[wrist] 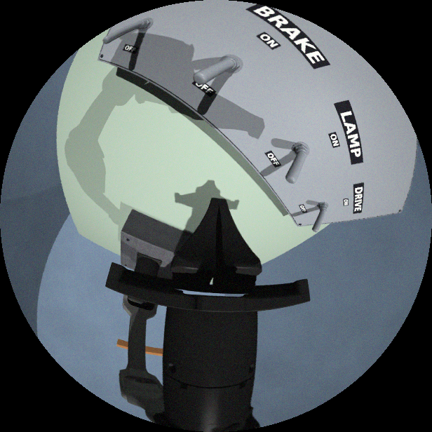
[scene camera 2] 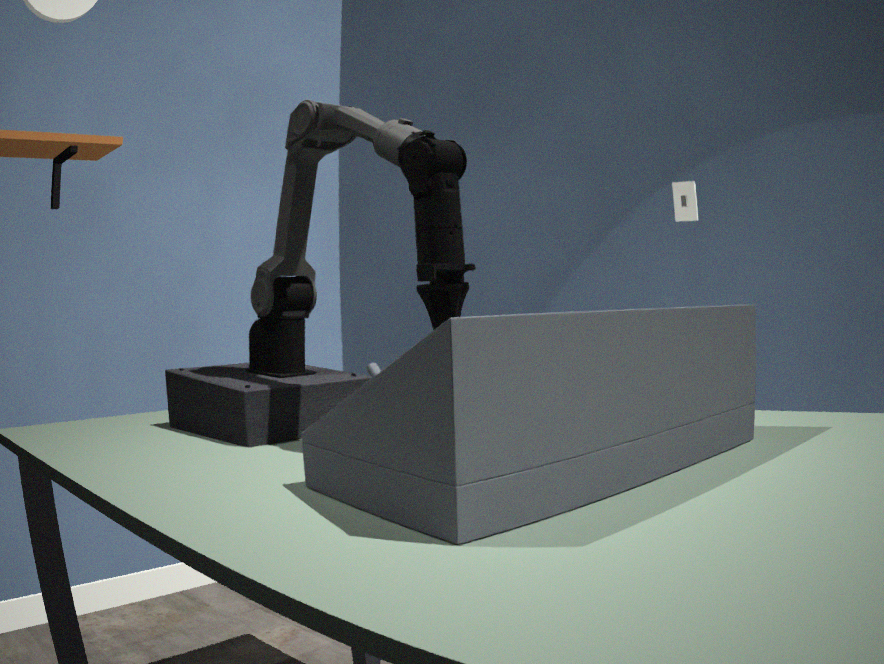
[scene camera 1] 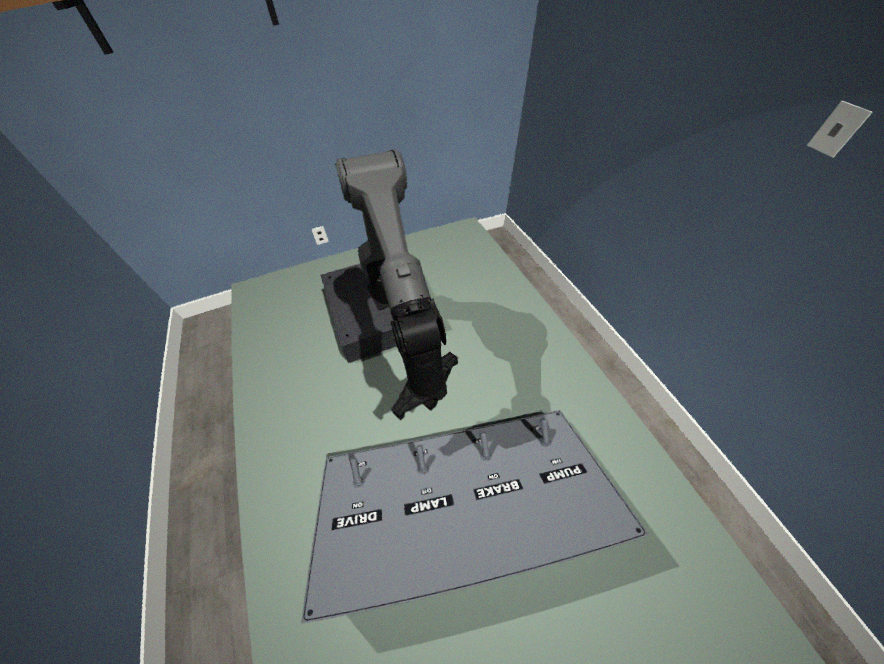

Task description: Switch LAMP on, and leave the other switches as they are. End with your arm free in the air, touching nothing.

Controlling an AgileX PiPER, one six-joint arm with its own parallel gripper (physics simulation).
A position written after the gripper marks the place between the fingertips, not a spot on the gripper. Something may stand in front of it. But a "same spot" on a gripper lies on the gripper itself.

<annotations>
gripper: wrist 217, 205; scene camera 2; scene camera 1
same spot on gripper: [scene camera 1: 431, 404] = [scene camera 2: 462, 284]
</annotations>
